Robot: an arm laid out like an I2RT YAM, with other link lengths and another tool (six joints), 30 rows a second.
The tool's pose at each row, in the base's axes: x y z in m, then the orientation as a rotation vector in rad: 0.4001, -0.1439, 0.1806, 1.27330, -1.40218, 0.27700; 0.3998, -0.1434, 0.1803, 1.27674, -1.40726, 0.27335; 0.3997, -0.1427, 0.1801, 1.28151, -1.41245, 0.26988; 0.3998, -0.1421, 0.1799, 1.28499, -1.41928, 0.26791; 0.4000, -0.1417, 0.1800, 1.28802, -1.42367, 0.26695; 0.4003, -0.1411, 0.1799, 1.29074, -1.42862, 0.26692; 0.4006, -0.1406, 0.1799, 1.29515, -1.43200, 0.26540; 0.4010, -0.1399, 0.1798, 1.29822, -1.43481, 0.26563; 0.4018, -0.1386, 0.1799, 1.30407, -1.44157, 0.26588; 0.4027, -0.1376, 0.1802, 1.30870, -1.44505, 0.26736; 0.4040, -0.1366, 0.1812, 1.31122, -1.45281, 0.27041; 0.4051, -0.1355, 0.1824, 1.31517, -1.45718, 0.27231; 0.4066, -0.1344, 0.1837, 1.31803, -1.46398, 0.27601
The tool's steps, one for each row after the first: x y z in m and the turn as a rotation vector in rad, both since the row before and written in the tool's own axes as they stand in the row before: -0.0006, 0.0003, -0.0001, 0.00117, -0.00658, -0.00079; -0.0006, 0.0002, -0.0004, 0.00225, -0.00705, -0.00126; -0.0005, 0.0001, -0.0004, 0.00242, -0.00723, 0.00094; -0.0001, 0.0000, -0.0004, 0.00230, -0.00480, 0.00039; -0.0003, -0.0001, -0.0006, 0.00269, -0.00473, 0.00128; -0.0002, -0.0001, -0.0005, 0.00280, -0.00475, -0.00105; -0.0004, -0.0001, -0.0007, 0.00275, -0.00312, 0.00013; -0.0004, -0.0001, -0.0015, 0.00536, -0.00708, 0.00089; -0.0001, -0.0002, -0.0014, 0.00467, -0.00366, 0.00035; 0.0005, -0.0002, -0.0018, 0.00477, -0.00549, 0.00432; 0.0006, 0.0001, -0.0019, 0.00456, -0.00392, 0.00133; 0.0008, -0.0002, -0.0021, 0.00523, -0.00462, 0.00396
